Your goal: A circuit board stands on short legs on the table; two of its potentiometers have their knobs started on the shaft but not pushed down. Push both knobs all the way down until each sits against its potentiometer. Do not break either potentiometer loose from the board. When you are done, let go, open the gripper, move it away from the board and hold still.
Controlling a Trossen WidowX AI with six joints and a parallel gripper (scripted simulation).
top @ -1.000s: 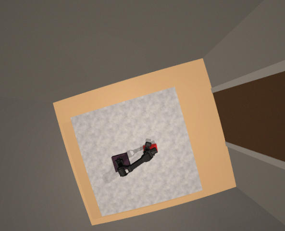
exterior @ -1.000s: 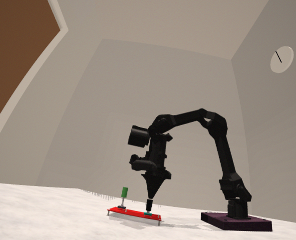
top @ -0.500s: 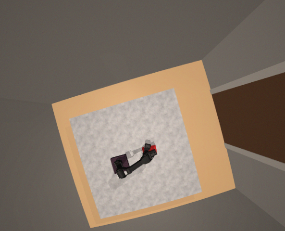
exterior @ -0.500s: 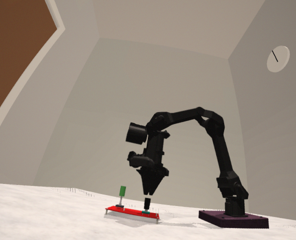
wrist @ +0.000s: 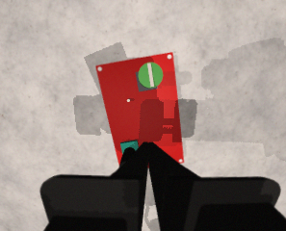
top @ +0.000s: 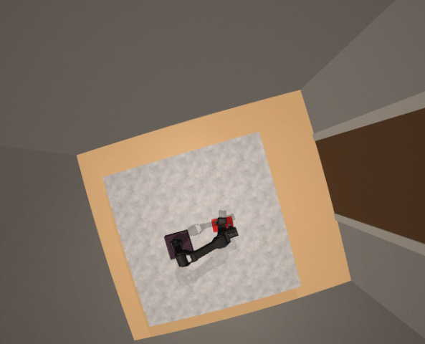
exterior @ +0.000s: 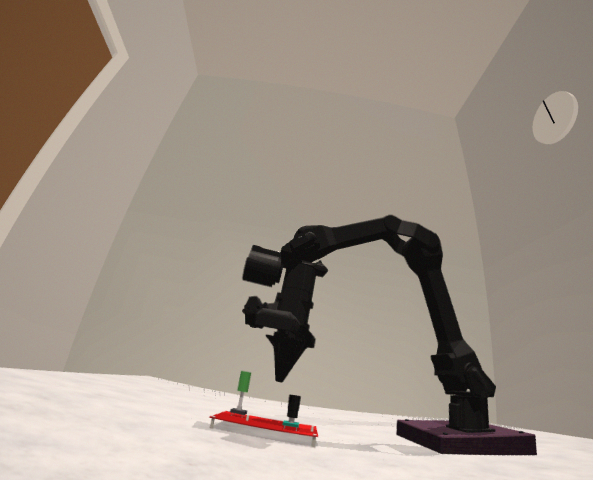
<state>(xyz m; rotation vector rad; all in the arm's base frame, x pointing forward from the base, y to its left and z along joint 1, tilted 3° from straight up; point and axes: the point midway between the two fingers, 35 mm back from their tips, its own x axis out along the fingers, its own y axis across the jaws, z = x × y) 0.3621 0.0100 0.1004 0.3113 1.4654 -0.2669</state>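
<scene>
The black knob lies 2 cm behind my gripper tip, 3 cm to the left of it and 3 cm below it. From my gripper tip the other things lie so: green knob 6 cm ahead, 2 cm to the right, 1 cm below.
</scene>
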